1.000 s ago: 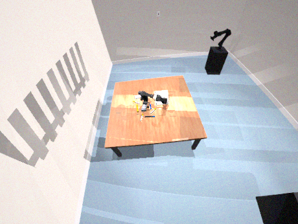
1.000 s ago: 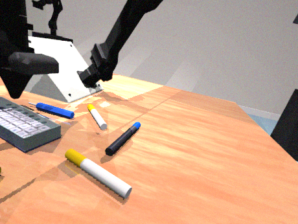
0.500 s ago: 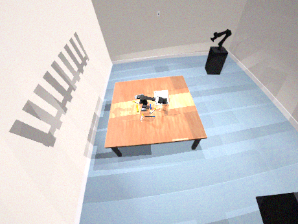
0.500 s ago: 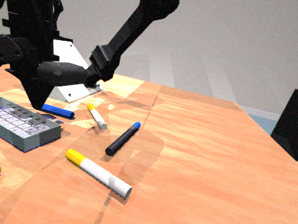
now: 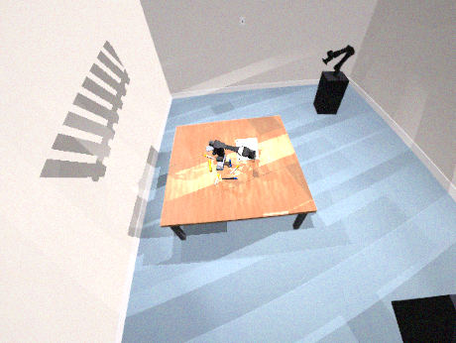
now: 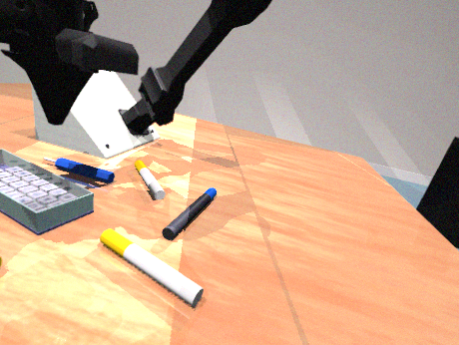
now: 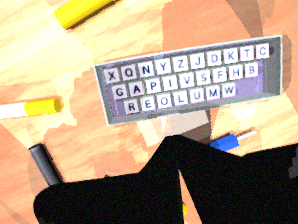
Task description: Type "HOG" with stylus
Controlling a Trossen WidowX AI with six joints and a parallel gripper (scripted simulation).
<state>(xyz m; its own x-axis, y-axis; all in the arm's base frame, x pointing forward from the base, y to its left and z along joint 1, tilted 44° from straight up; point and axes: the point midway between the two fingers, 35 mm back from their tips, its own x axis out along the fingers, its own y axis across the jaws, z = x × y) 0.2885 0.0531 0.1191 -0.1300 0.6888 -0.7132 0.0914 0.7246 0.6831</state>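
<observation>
My gripper tip is now 90 mm above the blue stylus, 70 mm to the left of it and 60 mm past it. From my gripper tip the other things lie so: yellow marker (130 mm ahead, 90 mm below).
</observation>
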